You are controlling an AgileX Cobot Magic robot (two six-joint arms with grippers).
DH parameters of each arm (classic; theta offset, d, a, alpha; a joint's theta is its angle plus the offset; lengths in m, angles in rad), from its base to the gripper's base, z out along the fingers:
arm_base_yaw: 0 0.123 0 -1.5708
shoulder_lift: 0.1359 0 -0.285 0
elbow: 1.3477 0 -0.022 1.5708
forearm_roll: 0 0.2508 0 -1.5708
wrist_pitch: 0 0 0.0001 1.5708
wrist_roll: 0 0.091 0 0
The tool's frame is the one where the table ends.
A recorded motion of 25 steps. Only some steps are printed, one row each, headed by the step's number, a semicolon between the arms.
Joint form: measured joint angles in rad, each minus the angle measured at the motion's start. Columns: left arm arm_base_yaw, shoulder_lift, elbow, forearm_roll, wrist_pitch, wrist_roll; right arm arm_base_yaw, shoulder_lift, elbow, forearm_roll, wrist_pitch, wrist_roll.
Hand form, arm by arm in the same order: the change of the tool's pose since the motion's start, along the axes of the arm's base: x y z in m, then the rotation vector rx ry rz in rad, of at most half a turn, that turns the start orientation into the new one. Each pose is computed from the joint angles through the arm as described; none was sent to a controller.
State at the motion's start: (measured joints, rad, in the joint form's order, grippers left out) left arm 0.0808 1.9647 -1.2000 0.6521 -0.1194 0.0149; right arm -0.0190 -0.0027 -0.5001 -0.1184 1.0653 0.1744
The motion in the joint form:
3: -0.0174 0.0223 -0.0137 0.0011 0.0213 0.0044; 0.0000 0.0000 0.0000 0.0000 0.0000 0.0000
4: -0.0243 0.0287 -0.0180 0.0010 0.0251 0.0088; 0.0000 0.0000 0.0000 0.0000 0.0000 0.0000
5: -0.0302 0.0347 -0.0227 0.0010 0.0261 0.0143; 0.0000 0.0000 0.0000 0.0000 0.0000 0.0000
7: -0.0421 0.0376 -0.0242 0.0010 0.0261 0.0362; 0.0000 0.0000 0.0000 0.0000 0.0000 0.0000
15: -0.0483 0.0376 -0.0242 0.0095 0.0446 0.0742; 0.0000 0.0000 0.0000 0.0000 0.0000 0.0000
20: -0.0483 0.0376 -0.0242 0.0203 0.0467 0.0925; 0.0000 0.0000 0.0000 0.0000 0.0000 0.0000
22: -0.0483 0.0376 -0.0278 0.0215 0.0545 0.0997; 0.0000 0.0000 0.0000 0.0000 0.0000 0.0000
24: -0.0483 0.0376 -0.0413 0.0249 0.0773 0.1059; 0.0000 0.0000 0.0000 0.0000 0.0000 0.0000
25: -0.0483 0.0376 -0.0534 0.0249 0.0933 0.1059; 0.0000 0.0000 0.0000 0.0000 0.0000 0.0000
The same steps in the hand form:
3: 0.0033 -0.0061 -0.0070 0.0108 0.0261 -0.0105; 0.0000 0.0000 0.0000 0.0000 0.0000 0.0000
4: 0.0045 -0.0088 -0.0088 0.0155 0.0312 -0.0180; 0.0000 0.0000 0.0000 0.0000 0.0000 0.0000
5: 0.0057 -0.0113 -0.0102 0.0204 0.0332 -0.0266; 0.0000 0.0000 0.0000 0.0000 0.0000 0.0000
7: 0.0063 -0.0164 -0.0110 0.0386 0.0342 -0.0508; 0.0000 0.0000 0.0000 0.0000 0.0000 0.0000
15: 0.0056 -0.0181 -0.0121 0.0828 0.0491 -0.0754; 0.0000 0.0000 0.0000 0.0000 0.0000 0.0000
20: 0.0055 -0.0181 -0.0123 0.1070 0.0509 -0.0916; 0.0000 0.0000 0.0000 0.0000 0.0000 0.0000
22: 0.0058 -0.0176 -0.0118 0.1166 0.0538 -0.0928; 0.0000 0.0000 0.0000 0.0000 0.0000 0.0000
24: 0.0075 -0.0163 -0.0093 0.1327 0.0595 -0.0874; 0.0000 0.0000 0.0000 0.0000 0.0000 0.0000
25: 0.0091 -0.0153 -0.0068 0.1386 0.0608 -0.0794; 0.0000 0.0000 0.0000 0.0000 0.0000 0.0000

